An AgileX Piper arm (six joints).
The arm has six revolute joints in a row. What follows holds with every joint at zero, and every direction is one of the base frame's. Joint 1 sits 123 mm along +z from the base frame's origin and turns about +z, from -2.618 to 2.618 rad. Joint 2 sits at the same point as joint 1 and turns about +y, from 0 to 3.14 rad. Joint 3 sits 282.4 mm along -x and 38.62 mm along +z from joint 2 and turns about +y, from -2.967 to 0 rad. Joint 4 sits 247.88 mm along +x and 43.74 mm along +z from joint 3 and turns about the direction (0.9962, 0, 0.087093), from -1.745 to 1.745 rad. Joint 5 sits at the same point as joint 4 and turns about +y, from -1.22 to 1.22 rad. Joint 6 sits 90.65 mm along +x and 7.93 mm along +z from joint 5 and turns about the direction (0.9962, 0, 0.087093), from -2.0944 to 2.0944 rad. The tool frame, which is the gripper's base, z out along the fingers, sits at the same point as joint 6; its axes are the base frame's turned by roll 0, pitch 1.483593 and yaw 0 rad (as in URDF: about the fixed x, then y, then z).
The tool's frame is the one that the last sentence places.
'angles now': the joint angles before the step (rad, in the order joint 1, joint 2, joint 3, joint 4, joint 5, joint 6). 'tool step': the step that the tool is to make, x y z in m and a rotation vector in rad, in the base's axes. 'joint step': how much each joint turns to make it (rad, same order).
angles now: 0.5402 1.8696 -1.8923 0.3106 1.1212 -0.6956
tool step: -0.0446 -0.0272 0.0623 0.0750 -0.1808 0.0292
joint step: 0.0000 -0.2070 0.0696 0.0022 -0.0432 -0.0555
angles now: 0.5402 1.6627 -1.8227 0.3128 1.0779 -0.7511
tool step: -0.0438 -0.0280 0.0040 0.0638 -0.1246 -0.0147
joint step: 0.0001 -0.2281 0.2790 0.0199 -0.1847 -0.0583
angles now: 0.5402 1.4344 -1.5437 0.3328 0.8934 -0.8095
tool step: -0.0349 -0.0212 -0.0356 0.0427 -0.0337 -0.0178
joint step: 0.0001 -0.1816 0.3237 0.0659 -0.1875 -0.0699
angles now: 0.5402 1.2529 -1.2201 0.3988 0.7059 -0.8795
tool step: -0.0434 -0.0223 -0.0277 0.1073 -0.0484 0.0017
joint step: -0.0002 -0.2020 0.2839 0.1852 -0.1573 -0.1449
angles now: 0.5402 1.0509 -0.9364 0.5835 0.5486 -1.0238
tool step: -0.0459 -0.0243 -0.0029 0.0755 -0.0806 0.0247
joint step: -0.0004 -0.2138 0.1472 0.0980 -0.0187 -0.0868
